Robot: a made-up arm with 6 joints.
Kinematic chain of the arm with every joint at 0, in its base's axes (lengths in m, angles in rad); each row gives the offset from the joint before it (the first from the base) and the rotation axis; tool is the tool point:
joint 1: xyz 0 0 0.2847 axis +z
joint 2: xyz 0 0 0 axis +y
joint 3: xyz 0 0 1.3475 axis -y
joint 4: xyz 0 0 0 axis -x
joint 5: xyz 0.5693 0 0 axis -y
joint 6: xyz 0 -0.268 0 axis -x
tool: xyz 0 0 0
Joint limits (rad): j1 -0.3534..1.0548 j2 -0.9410..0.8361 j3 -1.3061..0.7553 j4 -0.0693..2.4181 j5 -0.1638..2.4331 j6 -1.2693..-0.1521
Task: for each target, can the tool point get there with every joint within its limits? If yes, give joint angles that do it. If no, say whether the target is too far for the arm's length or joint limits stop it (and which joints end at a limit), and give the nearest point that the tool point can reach.
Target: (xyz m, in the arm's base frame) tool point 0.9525 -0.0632 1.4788
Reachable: yes | joints -0.0976 0.2516 -0.3634 1.6825 0.3472 -1.0971
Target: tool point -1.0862 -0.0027 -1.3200
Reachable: no: joint limits stop it (at a limit: joint 1, joint 2, joint 3, joint 4) | nearest point -0.6215 -0.0557 0.8578 | short by 2.227 m
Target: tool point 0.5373 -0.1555 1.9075
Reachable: yes | joints -0.0697 -0.0049 0.0566 1.1162 1.5717 -0.4571
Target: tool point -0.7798 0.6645 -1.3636
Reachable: no: joint limits stop it (at a limit: joint 1, joint 2, joint 3, joint 4) | nearest point 0.2404 0.8308 0.6132 | short by 2.231 m
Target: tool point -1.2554 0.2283 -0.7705
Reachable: no: joint limits stop it (at a limit: joint 1, joint 2, joint 3, joint 4) | nearest point -0.6215 -0.0557 0.8578 | short by 1.770 m
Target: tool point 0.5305 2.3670 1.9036
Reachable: no: too far | nearest point 0.6124 1.4463 1.3731 | short by 1.066 m
